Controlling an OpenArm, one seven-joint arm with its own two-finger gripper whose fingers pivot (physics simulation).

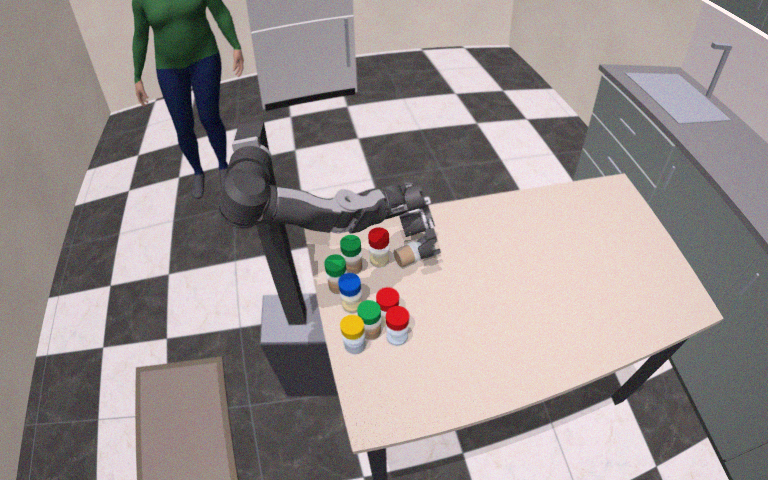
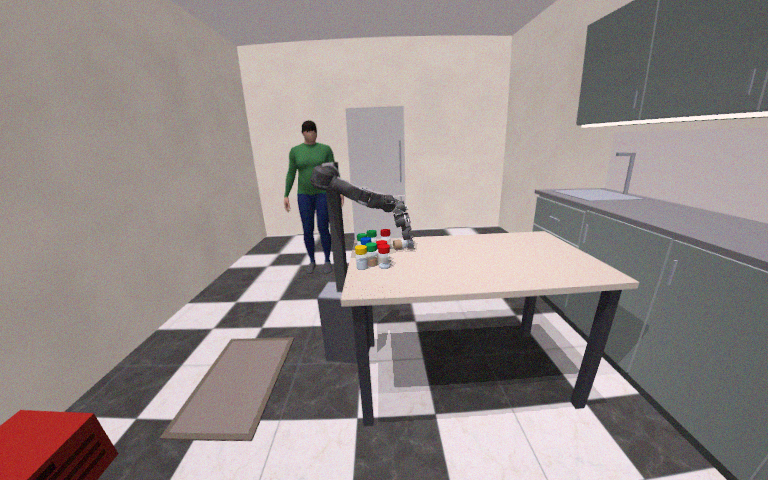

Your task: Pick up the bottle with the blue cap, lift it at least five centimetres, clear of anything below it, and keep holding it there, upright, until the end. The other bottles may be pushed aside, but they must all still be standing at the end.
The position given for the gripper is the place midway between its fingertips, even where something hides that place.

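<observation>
Image 1 shows a robot arm post (image 1: 273, 236) and a robot arm pedestal (image 1: 304, 369), together with the gripper (image 1: 424, 236). Also visible there are a red-capped bottle (image 1: 379, 249) and another red-capped bottle (image 1: 397, 318), a green-capped bottle (image 1: 369, 311) and another green-capped bottle (image 1: 350, 245), and a blue-capped bottle (image 1: 349, 284). Image 2 also shows the post (image 2: 334, 203) and the pedestal (image 2: 346, 332).
</observation>
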